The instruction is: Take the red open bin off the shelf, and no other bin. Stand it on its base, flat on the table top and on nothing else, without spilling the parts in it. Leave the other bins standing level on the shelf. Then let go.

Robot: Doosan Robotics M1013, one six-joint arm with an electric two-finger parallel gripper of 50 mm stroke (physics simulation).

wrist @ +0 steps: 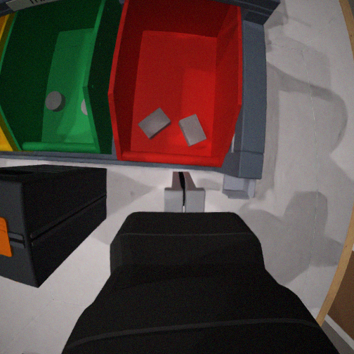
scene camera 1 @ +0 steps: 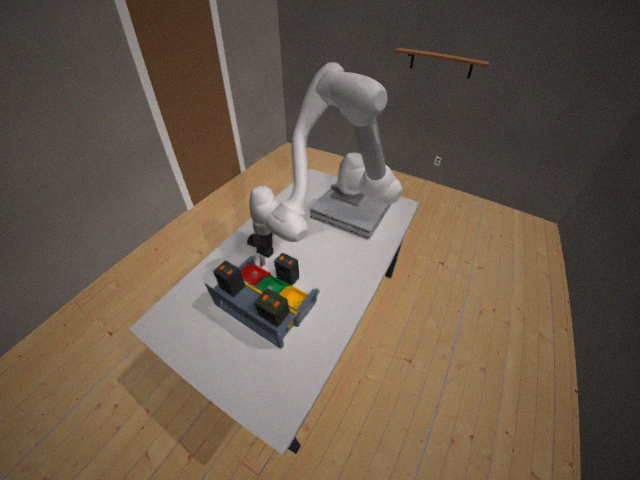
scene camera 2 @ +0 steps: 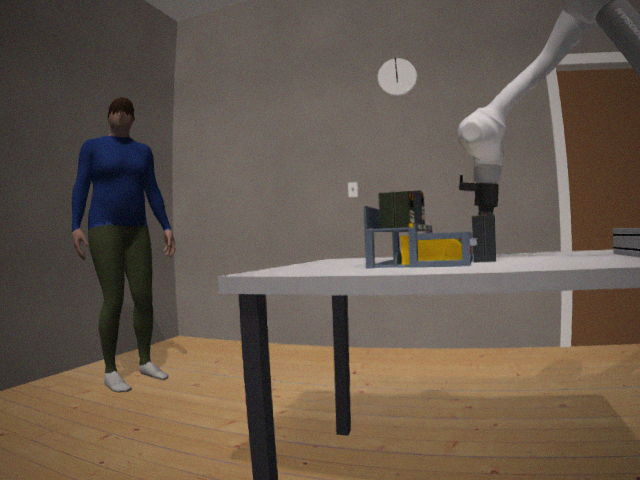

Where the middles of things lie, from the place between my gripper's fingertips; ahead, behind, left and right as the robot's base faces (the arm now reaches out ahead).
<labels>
Right now my hand is 10 cm short of the red open bin [wrist: 185, 64] and 1 cm to the right of it. Round my hand: dark green case [scene camera 2: 402, 201] (21 cm ahead, 24 cm to the left, 11 cm above); then green bin [wrist: 72, 54] (11 cm ahead, 13 cm to the left); then yellow bin [scene camera 2: 439, 249] (11 cm ahead, 24 cm to the left).
</labels>
